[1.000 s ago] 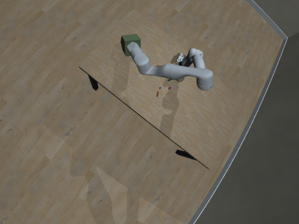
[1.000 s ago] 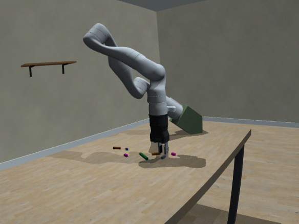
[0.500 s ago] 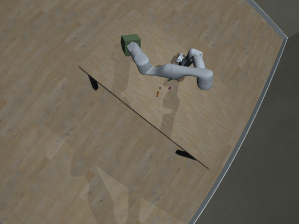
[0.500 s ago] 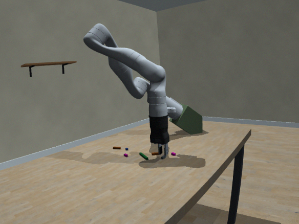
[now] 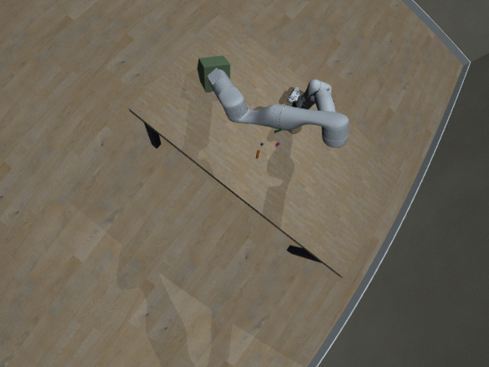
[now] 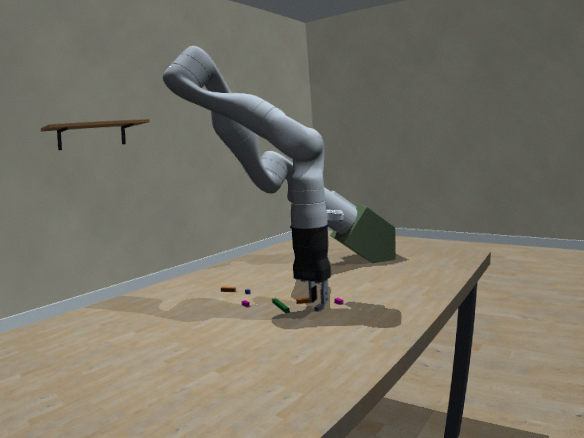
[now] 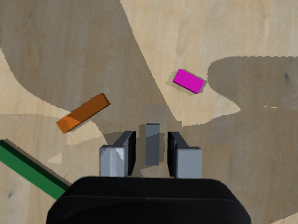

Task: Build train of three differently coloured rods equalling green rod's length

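Now: the grey rod 3 cm below my hand. From my hand the other things lie so: blue rod: 22 cm to the right, 5 cm behind, 3 cm below; then green rod: 9 cm to the right, 3 cm below, 2 cm ahead.
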